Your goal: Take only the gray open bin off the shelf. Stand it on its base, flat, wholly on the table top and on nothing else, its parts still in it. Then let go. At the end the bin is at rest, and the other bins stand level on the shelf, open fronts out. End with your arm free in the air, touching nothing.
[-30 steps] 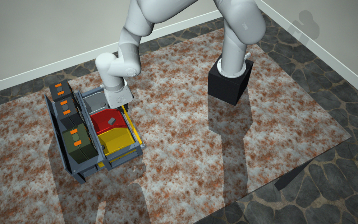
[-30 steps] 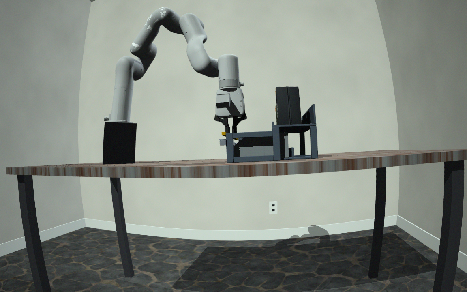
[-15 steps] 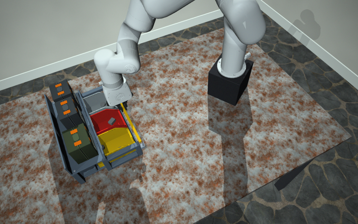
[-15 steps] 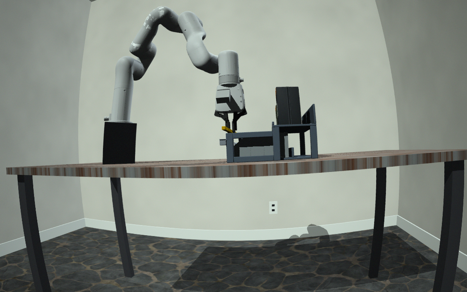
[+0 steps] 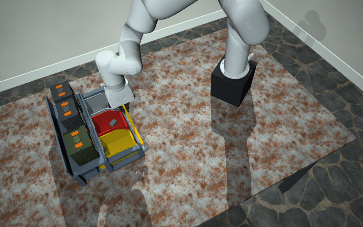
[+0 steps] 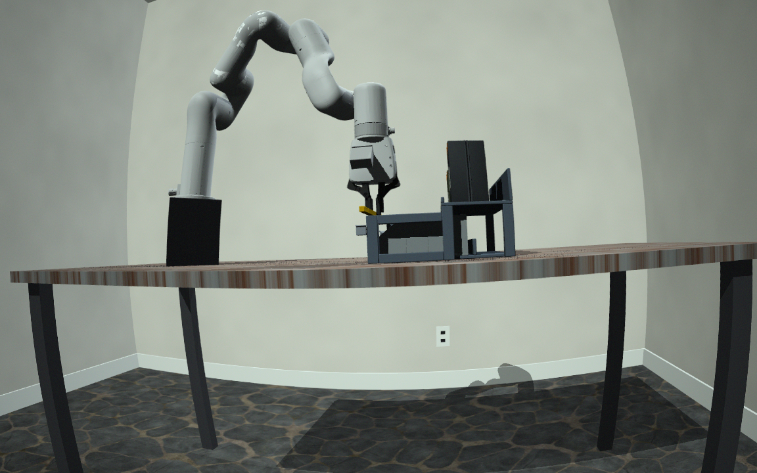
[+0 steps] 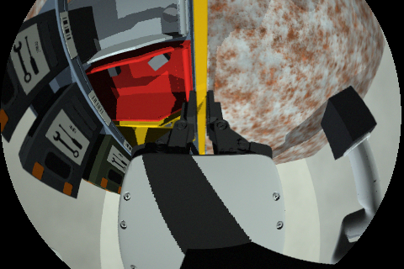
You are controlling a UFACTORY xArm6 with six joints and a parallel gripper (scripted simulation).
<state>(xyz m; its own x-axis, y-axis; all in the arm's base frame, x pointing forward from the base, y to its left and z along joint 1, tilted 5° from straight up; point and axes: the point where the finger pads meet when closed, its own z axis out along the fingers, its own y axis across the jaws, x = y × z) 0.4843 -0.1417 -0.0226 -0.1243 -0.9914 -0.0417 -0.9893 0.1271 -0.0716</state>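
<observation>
The red bin lies 10 cm ahead of my hand, 7 cm below it and 1 cm to the right of it. From my hand the other things lie so: yellow bin: 12 cm ahead, 10 cm to the left, 7 cm below; then gray open bin: 12 cm to the right, 9 cm ahead, 7 cm below; then yellow strip: 2 cm below.
</observation>
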